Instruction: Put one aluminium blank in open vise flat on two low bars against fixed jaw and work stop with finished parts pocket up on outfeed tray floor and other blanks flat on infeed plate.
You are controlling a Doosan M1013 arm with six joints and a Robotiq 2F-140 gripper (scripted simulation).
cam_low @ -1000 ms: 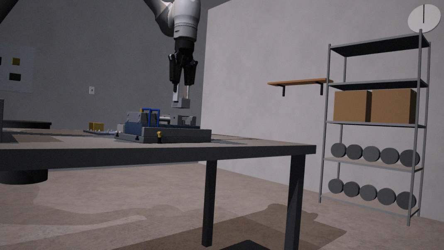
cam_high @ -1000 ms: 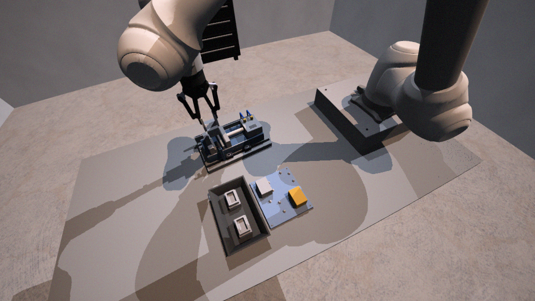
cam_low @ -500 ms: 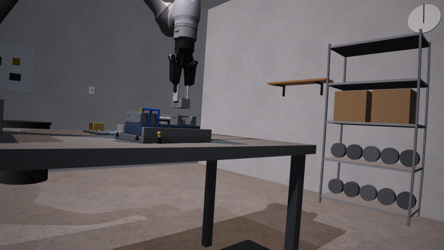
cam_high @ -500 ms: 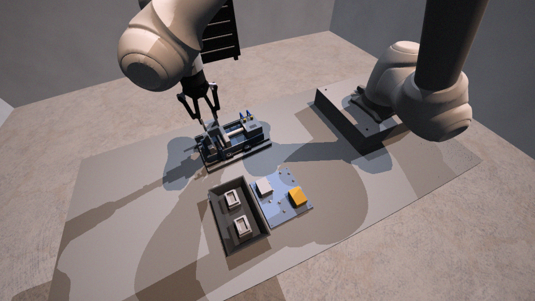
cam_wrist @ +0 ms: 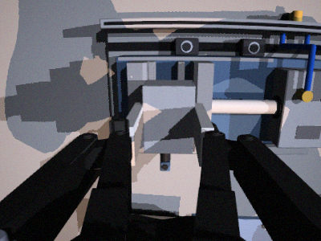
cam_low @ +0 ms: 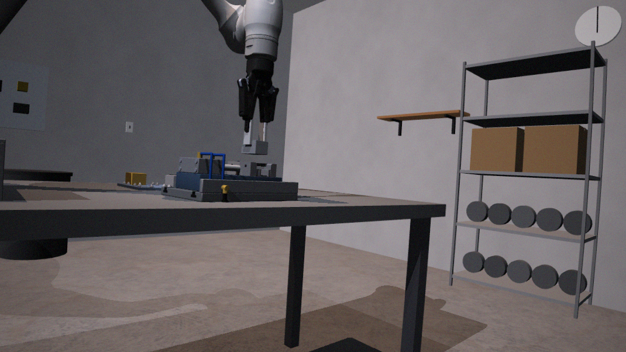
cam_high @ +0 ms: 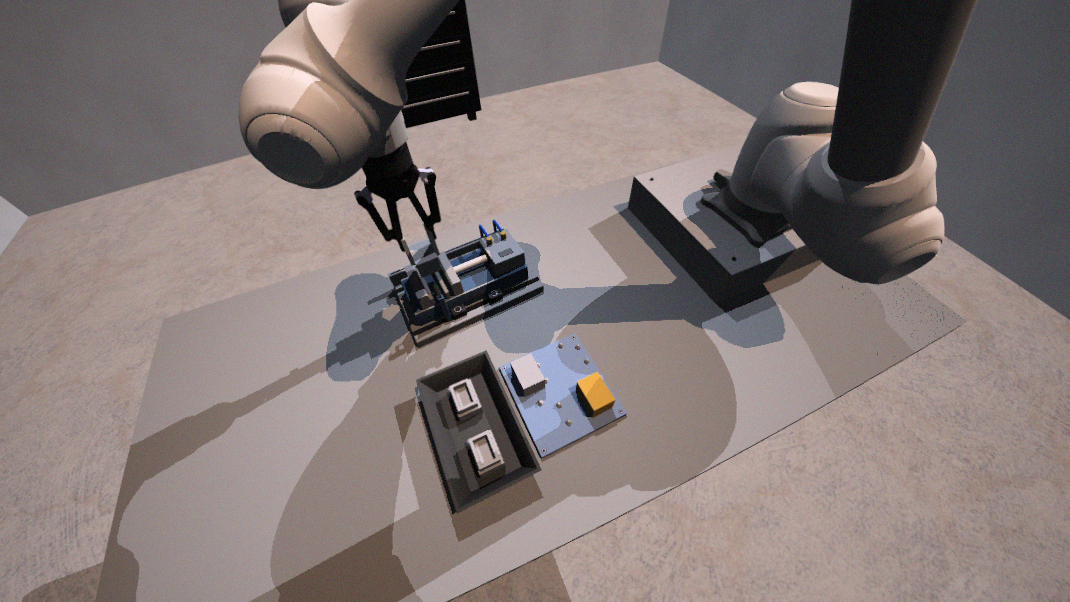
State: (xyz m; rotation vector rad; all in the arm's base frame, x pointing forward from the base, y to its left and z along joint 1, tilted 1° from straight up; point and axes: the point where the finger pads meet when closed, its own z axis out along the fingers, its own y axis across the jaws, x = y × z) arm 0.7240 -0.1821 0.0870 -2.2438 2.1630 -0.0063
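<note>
The work stop is 9 cm below my hand and 5 cm to the left of it. The rest, counted from my hand: vise hose block 16 cm behind, 10 cm below; then piston rod 10 cm below, 9 cm behind; then vise 14 cm below, 7 cm behind.
</note>
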